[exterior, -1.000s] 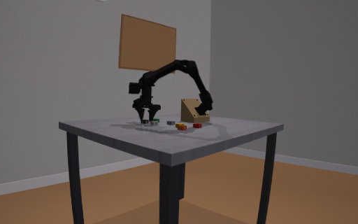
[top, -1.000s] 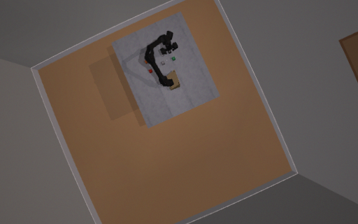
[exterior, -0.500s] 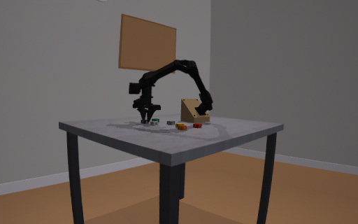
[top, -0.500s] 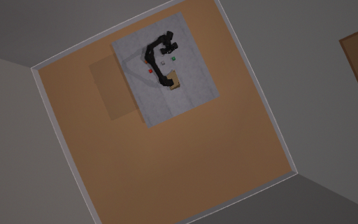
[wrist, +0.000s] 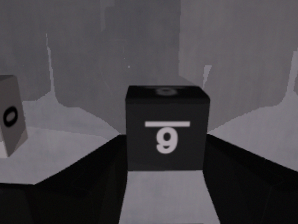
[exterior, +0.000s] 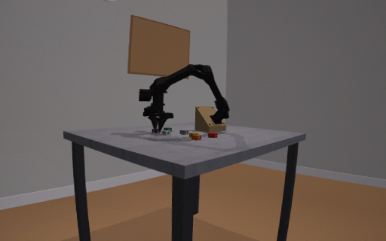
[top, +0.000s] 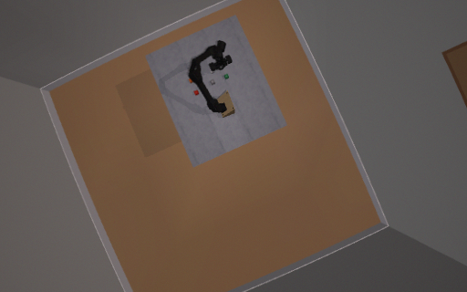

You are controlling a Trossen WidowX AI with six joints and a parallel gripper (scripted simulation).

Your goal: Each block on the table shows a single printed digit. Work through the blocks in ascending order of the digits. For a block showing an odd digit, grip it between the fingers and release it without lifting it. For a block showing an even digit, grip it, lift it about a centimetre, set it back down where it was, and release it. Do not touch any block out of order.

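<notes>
My gripper tip is now 280 mm to the right of the red block and 120 mm past it. Also, from my gripper tip: green block: 80 mm behind, 10 mm to the right; black block: 10 mm ahead; white block: 80 mm to the left, 10 mm ahead.
</notes>
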